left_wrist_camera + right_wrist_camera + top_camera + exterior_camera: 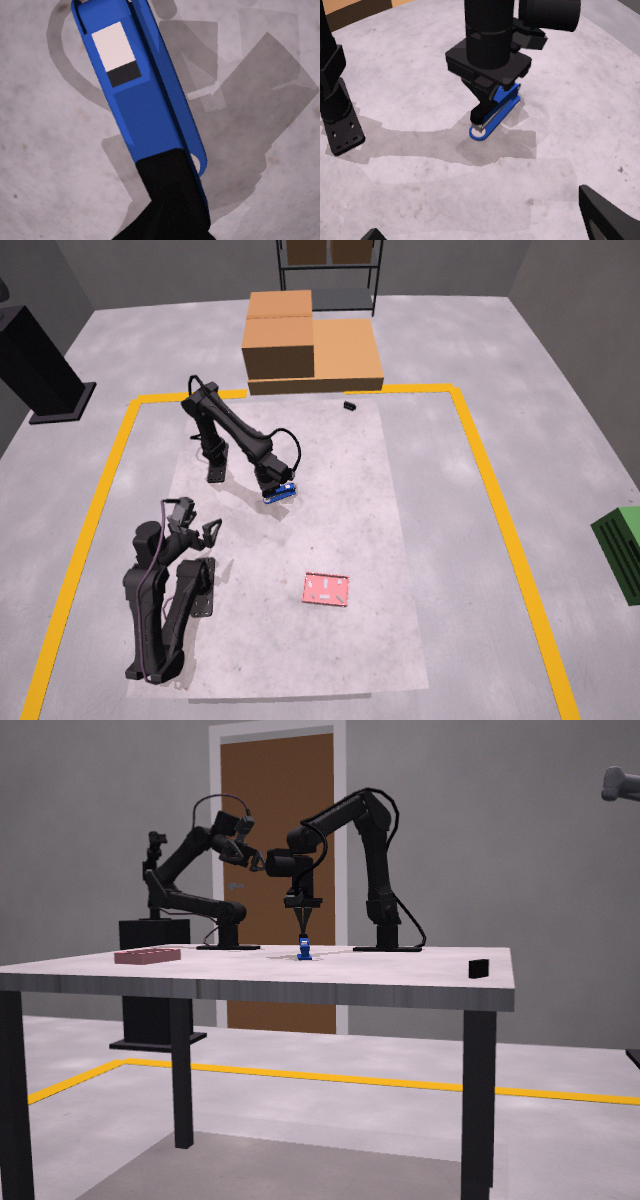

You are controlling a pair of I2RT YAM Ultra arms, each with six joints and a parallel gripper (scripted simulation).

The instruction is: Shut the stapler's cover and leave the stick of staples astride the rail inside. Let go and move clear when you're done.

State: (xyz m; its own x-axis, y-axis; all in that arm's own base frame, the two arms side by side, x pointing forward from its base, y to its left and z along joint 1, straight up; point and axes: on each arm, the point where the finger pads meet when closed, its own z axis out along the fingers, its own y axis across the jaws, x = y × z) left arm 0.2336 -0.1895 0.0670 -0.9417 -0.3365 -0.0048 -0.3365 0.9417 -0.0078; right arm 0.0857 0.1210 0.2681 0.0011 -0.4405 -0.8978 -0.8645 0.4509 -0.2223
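The stapler is 30 mm ahead of my left hand, 10 mm to the left of it and 40 mm below it. From my left hand the other things lie so: black block: 360 mm ahead, 460 mm to the left, 50 mm below; then pink tray: 180 mm ahead, 360 mm to the right, 50 mm below.
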